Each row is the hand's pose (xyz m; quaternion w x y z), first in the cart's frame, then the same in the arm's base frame.
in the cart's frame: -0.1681 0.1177 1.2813 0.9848 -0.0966 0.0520 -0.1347
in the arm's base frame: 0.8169 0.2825 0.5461 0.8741 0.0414 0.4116 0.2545
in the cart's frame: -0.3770 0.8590 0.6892 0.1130 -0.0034 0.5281 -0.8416
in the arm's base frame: -0.0407 0.7115 0.7016 0.1707 -0.4723 0.6506 -0.5697
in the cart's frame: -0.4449 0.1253 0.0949 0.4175 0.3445 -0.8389 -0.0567
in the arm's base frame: -0.2335 0.1894 -0.0642 0.6219 0.6241 -0.4264 -0.2047
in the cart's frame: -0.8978 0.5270 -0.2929 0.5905 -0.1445 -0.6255 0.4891
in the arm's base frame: -0.9192 0.1902 0.1517 0.6037 0.3821 -0.4462 0.5390
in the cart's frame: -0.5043 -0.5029 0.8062 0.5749 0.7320 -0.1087 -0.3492
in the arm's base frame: 0.5357 -0.3559 0.0589 0.4984 0.6324 0.4328 -0.4054
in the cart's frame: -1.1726 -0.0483 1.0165 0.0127 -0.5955 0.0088 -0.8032
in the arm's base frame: 0.1791 -0.5156 0.7970 0.3851 -0.8073 -0.0264 -0.4464
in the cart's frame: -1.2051 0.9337 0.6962 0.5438 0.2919 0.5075 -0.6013
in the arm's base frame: -0.4794 0.1861 1.1738 0.4064 -0.0417 0.8462 -0.3421
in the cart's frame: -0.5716 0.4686 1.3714 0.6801 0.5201 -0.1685 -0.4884
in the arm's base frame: 0.5424 0.2434 1.0121 0.6964 0.4408 0.3800 -0.4199
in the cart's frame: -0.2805 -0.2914 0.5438 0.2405 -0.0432 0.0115 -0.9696
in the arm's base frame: 0.3610 -0.0282 -0.1017 0.5236 -0.3610 0.2747 -0.7212
